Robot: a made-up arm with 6 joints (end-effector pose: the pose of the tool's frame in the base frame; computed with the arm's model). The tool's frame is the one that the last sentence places.
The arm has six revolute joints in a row. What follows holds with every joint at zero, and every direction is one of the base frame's.
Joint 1 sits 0.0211 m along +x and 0.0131 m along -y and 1.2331 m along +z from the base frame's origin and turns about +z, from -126.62 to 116.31 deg.
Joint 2 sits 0.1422 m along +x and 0.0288 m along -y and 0.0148 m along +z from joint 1 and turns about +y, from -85.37 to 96.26 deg.
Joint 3 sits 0.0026 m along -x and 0.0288 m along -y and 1.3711 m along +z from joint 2 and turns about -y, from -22.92 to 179.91 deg.
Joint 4 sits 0.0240 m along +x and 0.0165 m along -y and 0.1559 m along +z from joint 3 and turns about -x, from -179.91 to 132.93 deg.
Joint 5 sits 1.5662 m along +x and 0.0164 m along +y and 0.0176 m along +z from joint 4 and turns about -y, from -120.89 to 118.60 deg.
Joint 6 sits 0.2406 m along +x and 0.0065 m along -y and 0.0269 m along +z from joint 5 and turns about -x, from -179.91 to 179.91 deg.
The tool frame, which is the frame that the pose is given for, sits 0.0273 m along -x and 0.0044 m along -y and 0.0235 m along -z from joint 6; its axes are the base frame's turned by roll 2.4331, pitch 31.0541 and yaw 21.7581 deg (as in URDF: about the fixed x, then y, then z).
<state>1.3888 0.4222 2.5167 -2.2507 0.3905 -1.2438</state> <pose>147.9 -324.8 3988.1 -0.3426 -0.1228 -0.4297 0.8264</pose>
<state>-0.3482 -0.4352 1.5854 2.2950 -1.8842 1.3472</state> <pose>-1344.7 259.7 3757.1 0.3701 0.5847 -0.6078 0.3895</pose>
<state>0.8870 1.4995 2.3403 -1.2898 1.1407 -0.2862</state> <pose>1787.5 1718.9 2748.5 0.7216 -0.3885 0.4262 0.3830</pose>
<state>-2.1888 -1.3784 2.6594 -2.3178 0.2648 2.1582</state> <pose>1206.5 1920.0 68.7 0.9340 0.3388 -0.1116 0.0180</pose>
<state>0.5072 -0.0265 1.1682 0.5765 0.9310 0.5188</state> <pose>386.1 220.5 4327.6 -0.2967 -0.6761 -0.1387 0.6600</pose>
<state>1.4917 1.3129 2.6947 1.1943 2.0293 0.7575</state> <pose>29.5 1502.0 3102.9 0.1395 -0.9325 -0.2778 0.1838</pose>
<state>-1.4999 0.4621 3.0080 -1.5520 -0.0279 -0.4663</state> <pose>-127.4 817.1 3345.3 -0.4016 -0.3110 0.5119 0.6928</pose>
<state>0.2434 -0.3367 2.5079 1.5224 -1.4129 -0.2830</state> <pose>-1766.7 -731.0 2888.8 0.4916 -0.3981 -0.2099 0.7455</pose>
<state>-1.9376 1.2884 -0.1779 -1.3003 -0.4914 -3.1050</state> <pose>-656.9 -1686.8 -143.0 0.0509 0.7333 0.1023 0.6703</pose>
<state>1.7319 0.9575 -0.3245 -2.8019 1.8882 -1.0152</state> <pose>-74.3 1648.3 577.2 0.4593 -0.1425 -0.1687 0.8604</pose>
